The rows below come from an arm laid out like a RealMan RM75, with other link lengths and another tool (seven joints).
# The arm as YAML. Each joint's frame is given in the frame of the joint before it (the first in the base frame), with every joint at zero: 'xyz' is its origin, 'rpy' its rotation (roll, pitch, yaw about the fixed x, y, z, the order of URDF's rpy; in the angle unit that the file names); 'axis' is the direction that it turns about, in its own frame. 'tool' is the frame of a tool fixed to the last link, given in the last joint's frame.
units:
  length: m
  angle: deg
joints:
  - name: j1
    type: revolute
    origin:
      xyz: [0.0, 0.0, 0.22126]
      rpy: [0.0, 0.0, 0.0]
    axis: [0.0, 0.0, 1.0]
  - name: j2
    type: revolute
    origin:
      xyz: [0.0, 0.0, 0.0]
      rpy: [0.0, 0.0, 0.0]
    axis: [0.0, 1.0, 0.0]
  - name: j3
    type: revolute
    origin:
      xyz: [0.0, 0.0, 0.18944]
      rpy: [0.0, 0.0, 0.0]
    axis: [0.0, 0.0, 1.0]
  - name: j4
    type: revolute
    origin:
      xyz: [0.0, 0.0, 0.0]
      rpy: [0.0, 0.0, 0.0]
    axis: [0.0, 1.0, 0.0]
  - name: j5
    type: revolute
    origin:
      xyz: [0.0, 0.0, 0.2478]
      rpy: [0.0, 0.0, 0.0]
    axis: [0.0, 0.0, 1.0]
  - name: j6
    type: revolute
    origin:
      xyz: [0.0, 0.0, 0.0]
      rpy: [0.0, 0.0, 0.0]
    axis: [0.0, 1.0, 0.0]
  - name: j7
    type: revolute
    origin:
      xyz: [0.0, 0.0, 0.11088]
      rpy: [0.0, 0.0, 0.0]
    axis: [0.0, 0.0, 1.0]
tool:
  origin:
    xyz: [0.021, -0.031, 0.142]
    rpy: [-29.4, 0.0, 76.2]
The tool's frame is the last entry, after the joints.
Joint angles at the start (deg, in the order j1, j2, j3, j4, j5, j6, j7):
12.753 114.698 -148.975 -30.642 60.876 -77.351 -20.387
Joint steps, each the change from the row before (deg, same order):
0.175 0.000 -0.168 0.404 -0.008 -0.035 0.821
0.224 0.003 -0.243 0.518 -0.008 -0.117 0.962
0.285 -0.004 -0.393 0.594 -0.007 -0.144 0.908
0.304 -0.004 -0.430 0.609 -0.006 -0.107 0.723
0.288 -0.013 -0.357 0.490 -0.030 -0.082 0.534
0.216 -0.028 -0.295 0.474 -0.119 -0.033 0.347
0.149 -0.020 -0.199 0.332 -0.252 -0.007 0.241
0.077 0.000 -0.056 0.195 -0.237 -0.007 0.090
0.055 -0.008 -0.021 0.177 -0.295 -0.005 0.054
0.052 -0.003 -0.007 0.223 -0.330 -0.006 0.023
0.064 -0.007 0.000 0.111 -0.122 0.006 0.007
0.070 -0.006 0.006 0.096 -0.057 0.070 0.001
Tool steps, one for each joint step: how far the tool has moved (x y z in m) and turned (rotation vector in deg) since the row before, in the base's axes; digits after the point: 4 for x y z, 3 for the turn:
0.0008 0.0002 -0.0007 -0.357 0.403 0.096
0.0007 0.0001 -0.0007 -0.403 0.441 0.175
0.0004 0.0001 -0.0012 -0.500 0.287 0.277
0.0003 0.0001 -0.0013 -0.508 0.076 0.278
-0.0001 0.0003 -0.0010 -0.418 -0.010 0.287
0.0003 0.0001 -0.0009 -0.390 -0.222 0.232
-0.0003 0.0000 -0.0011 -0.372 -0.225 0.269
-0.0003 0.0000 -0.0006 -0.201 -0.189 0.190
-0.0004 0.0000 -0.0006 -0.193 -0.229 0.203
-0.0002 -0.0001 -0.0006 -0.191 -0.304 0.201
-0.0002 0.0002 -0.0001 -0.072 -0.147 0.100
0.0001 0.0003 -0.0002 -0.072 -0.129 0.019

